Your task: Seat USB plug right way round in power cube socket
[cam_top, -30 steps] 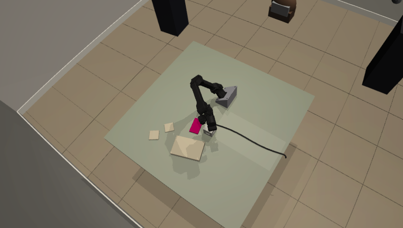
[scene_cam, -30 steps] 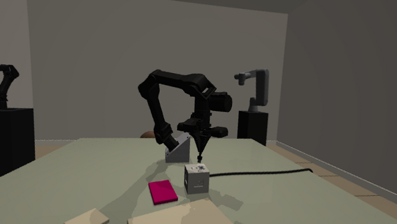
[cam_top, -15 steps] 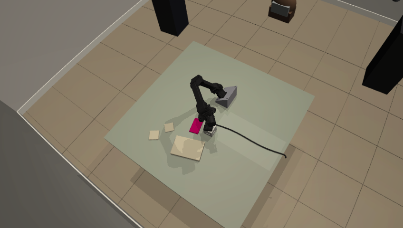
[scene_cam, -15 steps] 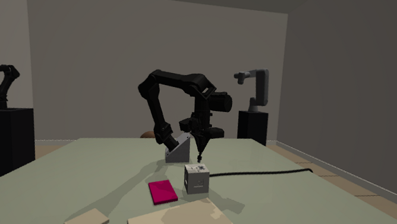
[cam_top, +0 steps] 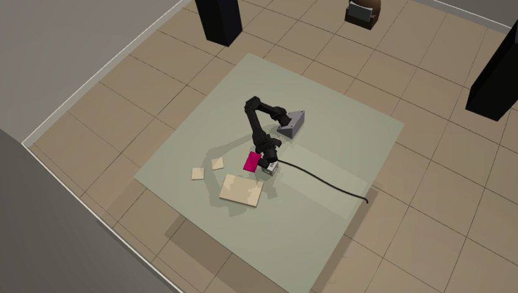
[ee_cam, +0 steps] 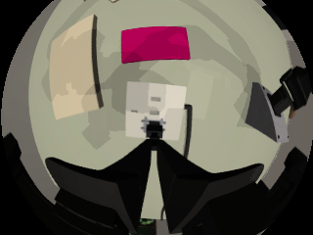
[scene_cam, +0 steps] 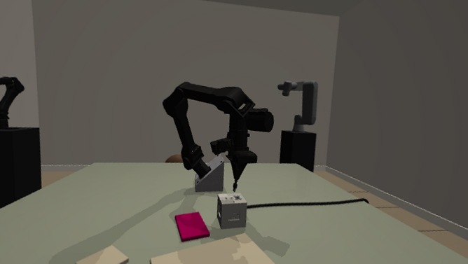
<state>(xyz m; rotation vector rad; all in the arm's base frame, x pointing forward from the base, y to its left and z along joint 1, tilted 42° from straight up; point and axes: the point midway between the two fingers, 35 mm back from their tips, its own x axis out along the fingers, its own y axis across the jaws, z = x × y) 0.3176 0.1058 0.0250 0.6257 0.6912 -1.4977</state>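
My gripper tip is 20 mm above the dark USB plug. Also, from my gripper tip: tan tile (130 mm ahead, 330 mm to the right, 130 mm below); then magenta block (10 mm ahead, 130 mm to the right, 130 mm below); then tan board (210 mm ahead, 90 mm to the right, 120 mm below).
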